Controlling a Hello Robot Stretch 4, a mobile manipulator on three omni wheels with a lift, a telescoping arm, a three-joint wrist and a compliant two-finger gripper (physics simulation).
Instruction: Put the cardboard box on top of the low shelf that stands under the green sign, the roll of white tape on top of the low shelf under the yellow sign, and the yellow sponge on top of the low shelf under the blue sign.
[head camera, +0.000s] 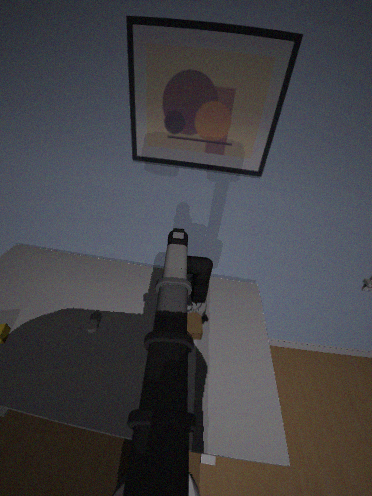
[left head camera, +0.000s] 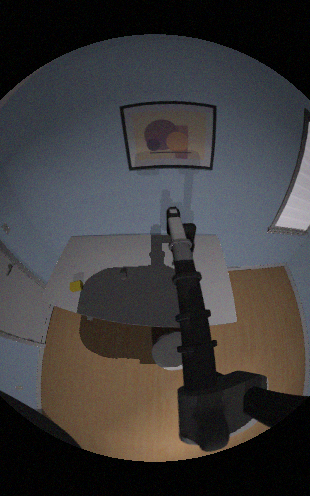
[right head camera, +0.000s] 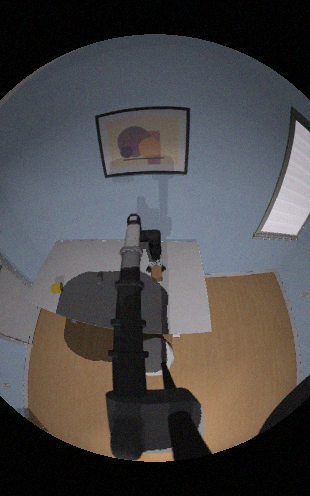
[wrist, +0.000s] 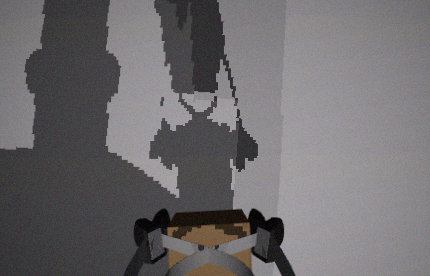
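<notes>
I can see my gripper (wrist: 209, 225). Then there is a framed picture (head camera: 207, 95), and I find that the left head camera view shows the framed picture (left head camera: 156, 134) too, while the right head camera view has the framed picture (right head camera: 151, 139) as well.
</notes>
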